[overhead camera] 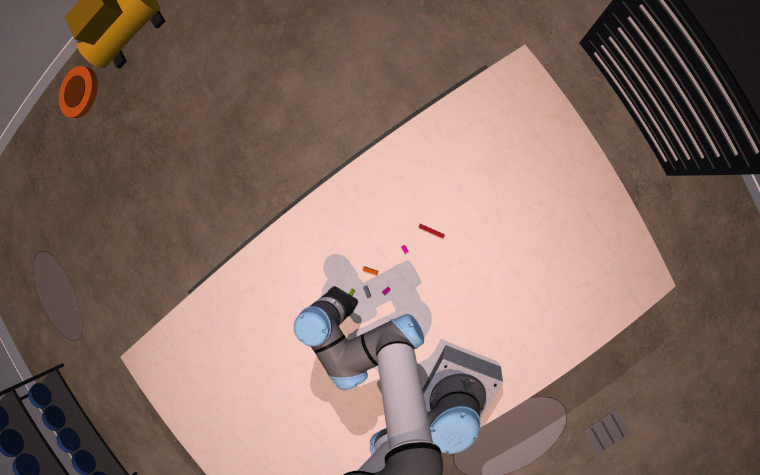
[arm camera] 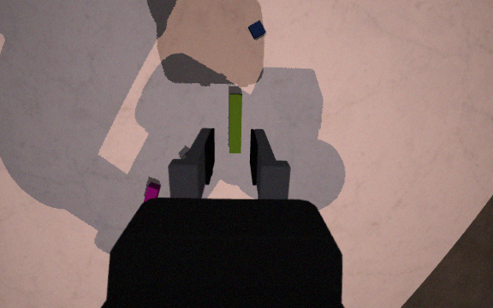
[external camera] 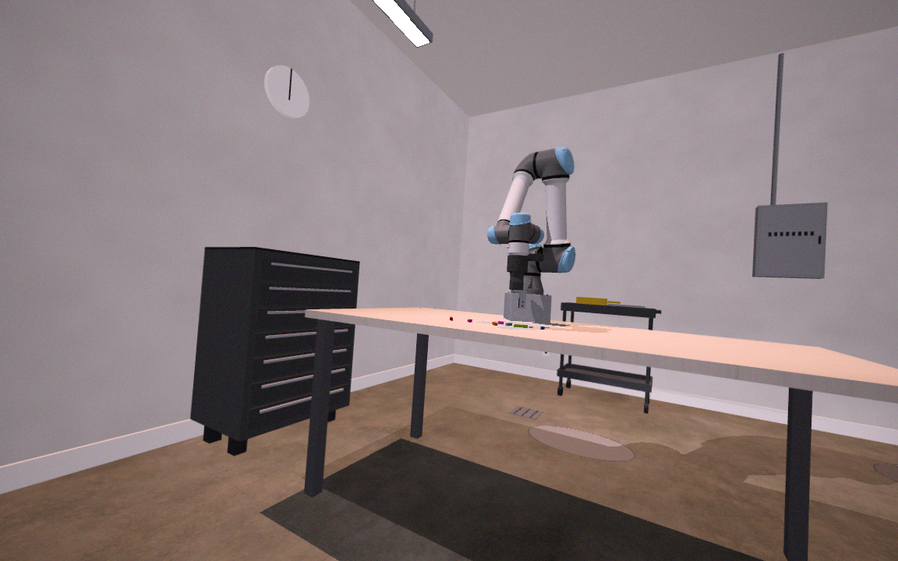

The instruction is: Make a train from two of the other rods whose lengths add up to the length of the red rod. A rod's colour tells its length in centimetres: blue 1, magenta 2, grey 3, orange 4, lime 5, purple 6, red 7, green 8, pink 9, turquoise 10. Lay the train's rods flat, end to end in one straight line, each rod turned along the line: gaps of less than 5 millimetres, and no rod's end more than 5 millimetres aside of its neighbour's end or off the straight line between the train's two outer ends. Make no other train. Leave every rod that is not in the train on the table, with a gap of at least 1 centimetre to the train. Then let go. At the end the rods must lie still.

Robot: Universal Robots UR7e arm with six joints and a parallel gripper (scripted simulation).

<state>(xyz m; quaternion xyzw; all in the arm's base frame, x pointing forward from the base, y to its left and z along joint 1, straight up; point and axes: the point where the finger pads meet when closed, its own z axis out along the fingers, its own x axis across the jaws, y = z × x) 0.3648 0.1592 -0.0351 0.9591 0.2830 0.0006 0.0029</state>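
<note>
Now: the lime rod 8 cm below my hand. From my hand the other things lie so: blue rod (8 cm below, 7 cm to the left, 3 cm behind); orange rod (9 cm to the right, 8 cm below, 4 cm ahead); grey rod (8 cm below, 5 cm to the right, 1 cm behind).
</note>
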